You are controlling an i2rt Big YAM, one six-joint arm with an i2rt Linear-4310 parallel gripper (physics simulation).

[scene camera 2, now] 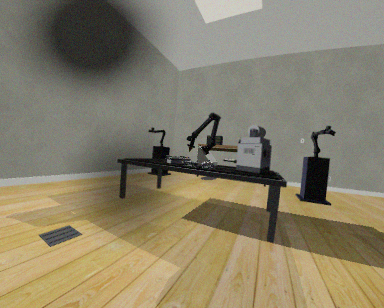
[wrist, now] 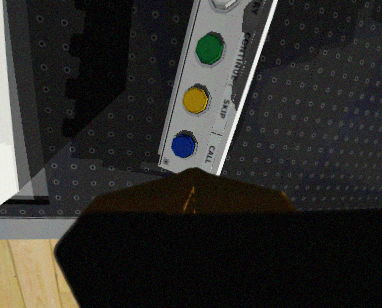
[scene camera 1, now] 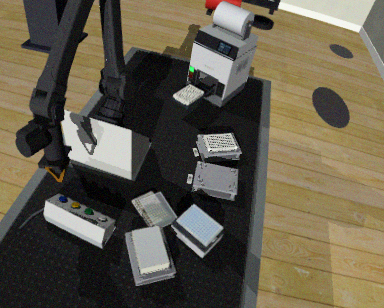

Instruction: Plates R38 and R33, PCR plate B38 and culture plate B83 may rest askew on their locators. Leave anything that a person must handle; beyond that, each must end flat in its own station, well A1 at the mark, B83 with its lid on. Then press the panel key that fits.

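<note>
My gripper (scene camera 1: pixel 57 176) (wrist: pixel 193 177) (scene camera 2: pixel 189 148) is shut and empty. It hangs above the left end of the white key panel (scene camera 1: pixel 74 222) (wrist: pixel 217 91). In the wrist view the blue CALL key (wrist: pixel 183 146) lies just beyond the fingertips, then the yellow SKIP key (wrist: pixel 195 100) and the green CONTINUE key (wrist: pixel 209 49). A perforated white plate (scene camera 1: pixel 219 142) sits on one grey station. The station below it (scene camera 1: pixel 216 180) is bare. A bluish plate (scene camera 1: pixel 199 224) sits turned on its station. A white plate (scene camera 1: pixel 149 250) lies on another. A clear plate or lid (scene camera 1: pixel 153 208) lies on the mat.
A plate sealer (scene camera 1: pixel 224 58) stands at the back with a white well plate (scene camera 1: pixel 188 94) on its tray. A white box (scene camera 1: pixel 99 150) stands beside the arm base. The black perforated mat (scene camera 1: pixel 221 275) ends at the table's right edge. Other arms stand on pedestals (scene camera 2: pixel 314 180) in the room.
</note>
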